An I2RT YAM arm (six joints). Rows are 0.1 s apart.
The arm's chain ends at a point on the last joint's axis. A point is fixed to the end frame.
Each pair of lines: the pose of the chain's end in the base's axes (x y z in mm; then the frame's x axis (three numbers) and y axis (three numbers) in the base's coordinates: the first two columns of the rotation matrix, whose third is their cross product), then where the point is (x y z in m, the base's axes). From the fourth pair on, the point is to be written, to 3 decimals.
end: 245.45, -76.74, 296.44, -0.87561, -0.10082, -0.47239, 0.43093, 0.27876, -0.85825
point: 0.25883 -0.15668 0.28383
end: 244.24, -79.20, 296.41, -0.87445, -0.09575, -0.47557, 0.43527, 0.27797, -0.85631
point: 0.25727 -0.15919 0.28372
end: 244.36, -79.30, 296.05, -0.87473, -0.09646, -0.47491, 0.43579, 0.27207, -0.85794
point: 0.25720 -0.15939 0.28382
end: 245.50, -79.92, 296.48, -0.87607, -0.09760, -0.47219, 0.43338, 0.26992, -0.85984
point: 0.258 -0.160 0.284
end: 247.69, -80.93, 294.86, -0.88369, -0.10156, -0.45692, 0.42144, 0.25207, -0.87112
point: 0.260 -0.161 0.284
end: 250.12, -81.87, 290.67, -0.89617, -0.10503, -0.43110, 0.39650, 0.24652, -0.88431
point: 0.262 -0.162 0.280
